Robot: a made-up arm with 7 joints.
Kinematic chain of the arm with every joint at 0, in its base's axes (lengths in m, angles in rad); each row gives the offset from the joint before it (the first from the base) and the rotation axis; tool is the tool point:
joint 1: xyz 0 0 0.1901 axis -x
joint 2: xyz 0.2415 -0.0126 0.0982 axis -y
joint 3: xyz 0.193 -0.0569 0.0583 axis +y
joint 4: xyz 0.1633 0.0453 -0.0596 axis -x
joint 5: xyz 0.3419 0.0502 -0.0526 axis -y
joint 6: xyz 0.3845 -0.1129 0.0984 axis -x
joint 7: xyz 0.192 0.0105 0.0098 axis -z
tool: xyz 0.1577 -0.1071 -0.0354
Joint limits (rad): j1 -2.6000..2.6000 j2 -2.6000..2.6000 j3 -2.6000..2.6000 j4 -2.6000..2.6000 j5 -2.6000..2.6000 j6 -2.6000..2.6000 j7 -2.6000..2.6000
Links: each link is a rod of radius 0.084 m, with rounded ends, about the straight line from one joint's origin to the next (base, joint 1, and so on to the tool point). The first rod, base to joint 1, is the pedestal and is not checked.
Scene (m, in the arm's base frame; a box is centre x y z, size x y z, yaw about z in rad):
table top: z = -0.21
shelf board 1: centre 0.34 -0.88 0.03 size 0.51 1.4 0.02 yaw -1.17
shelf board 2: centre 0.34 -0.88 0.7 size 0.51 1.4 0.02 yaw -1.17
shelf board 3: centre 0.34 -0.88 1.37 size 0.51 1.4 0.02 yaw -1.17
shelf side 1: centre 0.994 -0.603 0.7 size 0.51 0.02 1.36 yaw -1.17
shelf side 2: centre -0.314 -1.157 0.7 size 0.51 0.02 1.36 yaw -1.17
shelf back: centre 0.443 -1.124 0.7 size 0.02 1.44 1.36 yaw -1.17
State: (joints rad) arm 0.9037 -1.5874 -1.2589 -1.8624 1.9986 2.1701 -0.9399
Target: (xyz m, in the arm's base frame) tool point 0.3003 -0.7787 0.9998
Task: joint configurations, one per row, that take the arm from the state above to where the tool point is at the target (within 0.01 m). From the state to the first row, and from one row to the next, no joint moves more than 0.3 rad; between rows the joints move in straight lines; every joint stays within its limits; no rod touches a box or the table.
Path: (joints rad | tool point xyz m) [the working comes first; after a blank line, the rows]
Joints at the target: -0.1133 -0.2916 -2.0764 -1.3478 1.0863 2.1137 -0.8603
Straight joint move there: touches shelf board 2, shelf side 1.

1: 1.0035 -1.5520 -1.5440 -1.7625 2.1490 2.2776 -0.8915 | 0.3372 -0.6099 0.4392
2: 1.1033 -1.5167 -1.8292 -1.6626 2.2993 2.3850 -0.8431 | 0.3219 -0.5016 0.4687
3: 1.2031 -1.4813 -2.1143 -1.5627 2.4496 2.4925 -0.7948 | 0.3064 -0.4307 0.4427
4: 1.3029 -1.4459 -2.3994 -1.4627 2.6000 2.6000 -0.7464 | 0.3211 -0.3972 0.3822
5: 1.0800 -1.1724 -2.3273 -1.3585 2.3085 2.4777 -0.7603 | 0.4058 -0.3694 0.5462
6: 0.8570 -0.8988 -2.2552 -1.2542 2.0169 2.3554 -0.7741 | 0.4080 -0.3483 0.7209
7: 0.6341 -0.6253 -2.1831 -1.1500 1.7254 2.2331 -0.7880 | 0.3158 -0.3591 0.8828
8: 0.4112 -0.3517 -2.1109 -1.0457 1.4338 2.1108 -0.8019 | 0.1425 -0.4064 0.9998
9: 0.1489 -0.3217 -2.0937 -1.1968 1.2601 2.1122 -0.8311 | 0.2212 -0.5928 1.0251
10: -0.1133 -0.2916 -2.0764 -1.3478 1.0863 2.1137 -0.8603 | 0.3003 -0.7787 0.9998

